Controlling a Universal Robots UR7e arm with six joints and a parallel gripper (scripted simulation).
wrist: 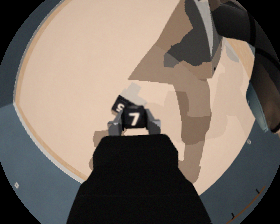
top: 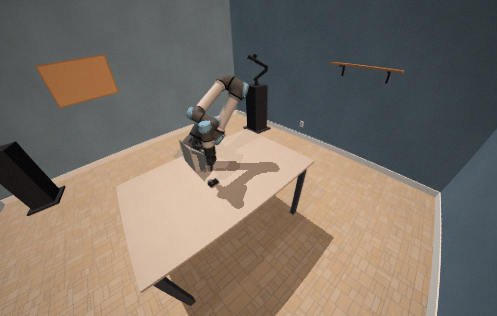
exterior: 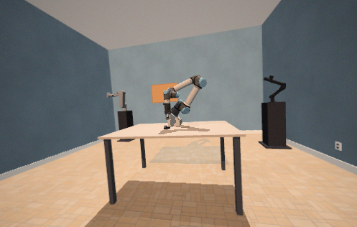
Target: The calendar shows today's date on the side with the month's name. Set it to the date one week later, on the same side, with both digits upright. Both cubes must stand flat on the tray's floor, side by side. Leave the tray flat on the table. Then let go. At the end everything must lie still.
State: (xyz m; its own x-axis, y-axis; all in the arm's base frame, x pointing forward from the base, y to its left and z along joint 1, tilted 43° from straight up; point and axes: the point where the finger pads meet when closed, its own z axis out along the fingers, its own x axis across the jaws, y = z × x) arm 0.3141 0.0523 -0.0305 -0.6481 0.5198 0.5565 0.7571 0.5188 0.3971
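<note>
The dark calendar cube lies 11 cm below my hand, 3 cm to the right of it and 2 cm ahead of it. From my hand the other things lie so: calendar tray (13 cm below, 2 cm ahead, 1 cm to the right).
</note>
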